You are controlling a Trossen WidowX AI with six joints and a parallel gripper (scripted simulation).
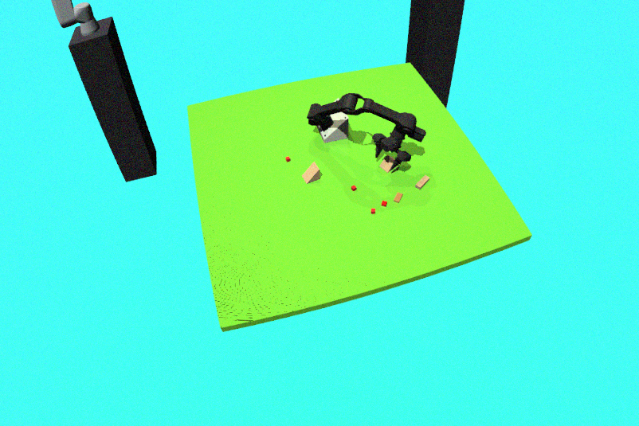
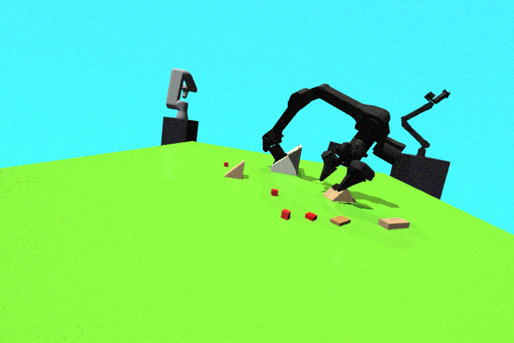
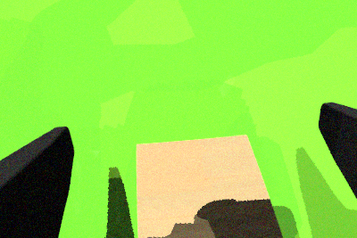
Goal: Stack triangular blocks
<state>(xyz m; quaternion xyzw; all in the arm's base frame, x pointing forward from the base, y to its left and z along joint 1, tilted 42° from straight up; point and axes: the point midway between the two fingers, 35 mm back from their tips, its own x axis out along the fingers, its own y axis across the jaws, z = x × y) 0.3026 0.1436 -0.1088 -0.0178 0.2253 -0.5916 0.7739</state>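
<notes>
The triangular block is 40 mm to the left of my gripper tip, 20 mm below it and 20 mm behind it. Also, from my gripper tip: tiny orange block: 160 mm behind, 80 mm to the left, 40 mm below.
</notes>
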